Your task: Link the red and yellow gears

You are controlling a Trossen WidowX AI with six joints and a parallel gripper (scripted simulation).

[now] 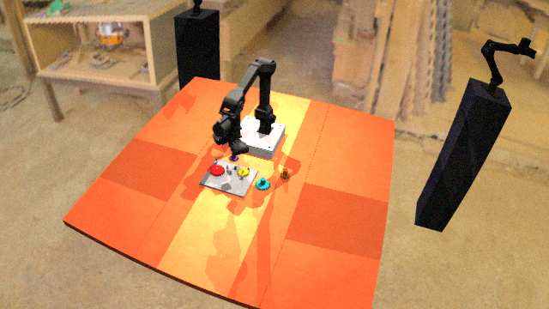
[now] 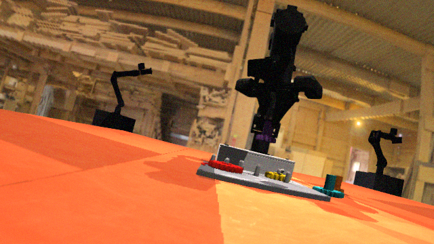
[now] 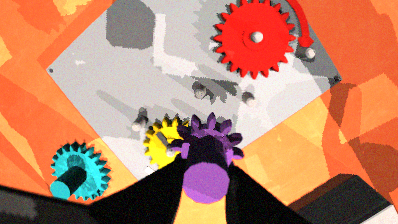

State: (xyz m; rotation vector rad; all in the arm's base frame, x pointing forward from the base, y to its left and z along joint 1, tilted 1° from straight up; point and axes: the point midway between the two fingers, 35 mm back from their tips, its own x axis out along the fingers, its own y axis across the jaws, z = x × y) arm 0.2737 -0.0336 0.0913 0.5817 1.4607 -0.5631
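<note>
My gripper tip is now 9 cm above the red gear, 7 cm to the left of it and 3 cm short of it. The rest, counted from my gripper tip: yellow gear 9 cm below, 4 cm to the left; purple gear 1 cm below; grey board 10 cm below, 4 cm ahead, 1 cm to the right.
</note>
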